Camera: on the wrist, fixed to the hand. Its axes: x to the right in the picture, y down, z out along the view.
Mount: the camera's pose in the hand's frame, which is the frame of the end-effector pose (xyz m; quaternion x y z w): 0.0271 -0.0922 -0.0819 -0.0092 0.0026 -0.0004 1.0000
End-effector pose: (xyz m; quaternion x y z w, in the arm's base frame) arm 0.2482 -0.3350 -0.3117 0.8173 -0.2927 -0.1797 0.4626
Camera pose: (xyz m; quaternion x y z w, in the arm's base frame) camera 0.3439 -0.2622 -0.3502 0.8136 -0.2895 -0.1804 0.4708
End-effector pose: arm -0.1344 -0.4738 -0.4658 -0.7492 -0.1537 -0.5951 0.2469
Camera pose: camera -0.2429 -0.4442 -0.4084 -0.7498 -0.1479 -0.5985 0.2402
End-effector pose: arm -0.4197 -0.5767 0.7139 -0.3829 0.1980 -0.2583 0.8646
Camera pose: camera -0.4698 -0.6916 0.7290 -0.3902 0.2025 -0.2578 0.8604
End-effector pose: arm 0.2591 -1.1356 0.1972 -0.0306 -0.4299 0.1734 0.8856
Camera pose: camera 0.3637 -1.2053 0.1848 -0.0390 -0.4292 0.1690 0.8864
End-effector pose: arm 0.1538 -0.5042 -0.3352 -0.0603 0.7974 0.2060 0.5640
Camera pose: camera 0.1028 -0.6167 -0.3614 -0.0663 0.7969 0.2129 0.5614
